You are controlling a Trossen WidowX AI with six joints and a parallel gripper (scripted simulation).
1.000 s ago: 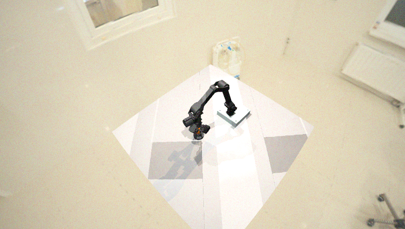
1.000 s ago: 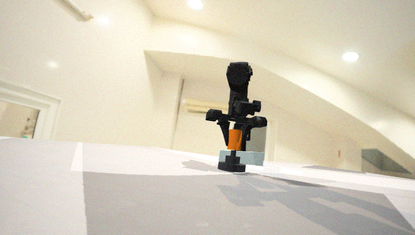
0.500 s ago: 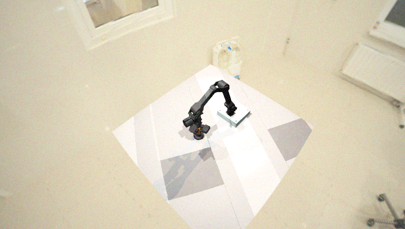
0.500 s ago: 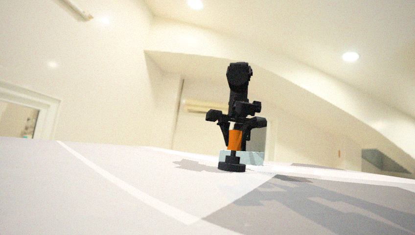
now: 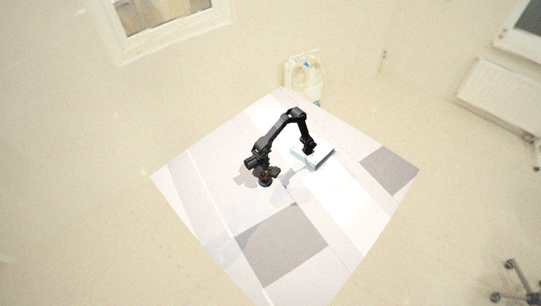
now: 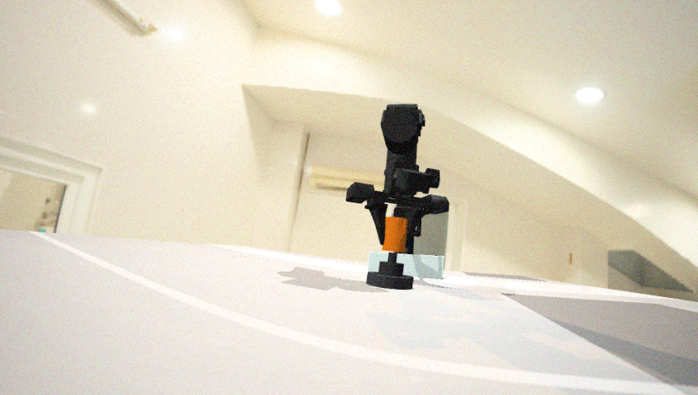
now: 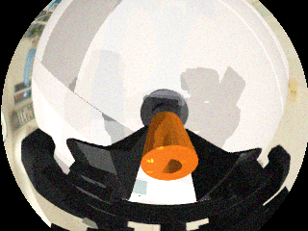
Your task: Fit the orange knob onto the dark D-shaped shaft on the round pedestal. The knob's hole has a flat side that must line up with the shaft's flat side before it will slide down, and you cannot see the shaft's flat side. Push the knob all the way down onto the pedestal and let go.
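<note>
The orange knob is 2 cm above my gripper tip. Also, from my gripper tip: pedestal: 4 cm below.
</note>
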